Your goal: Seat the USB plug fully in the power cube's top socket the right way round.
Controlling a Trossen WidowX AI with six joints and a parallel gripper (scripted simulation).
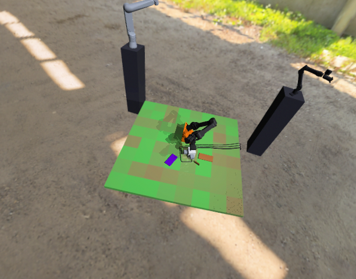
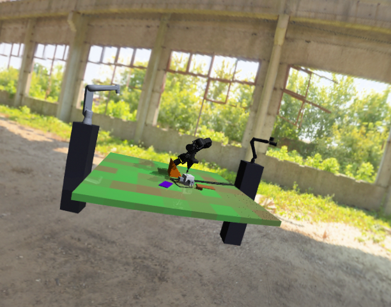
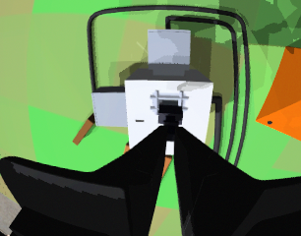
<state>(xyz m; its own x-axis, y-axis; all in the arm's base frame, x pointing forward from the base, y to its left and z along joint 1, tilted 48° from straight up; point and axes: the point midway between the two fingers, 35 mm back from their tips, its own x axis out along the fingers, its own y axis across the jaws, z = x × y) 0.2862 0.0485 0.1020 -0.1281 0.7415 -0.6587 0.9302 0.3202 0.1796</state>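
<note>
Right now my gripper tip is 6 cm above the metal USB socket. Round my gripper tip: black USB plug (2 cm below); then orange-brown flat block (19 cm to the left, 13 cm below, 3 cm behind); then brown stick (12 cm below, 11 cm to the left, 9 cm ahead).
</note>
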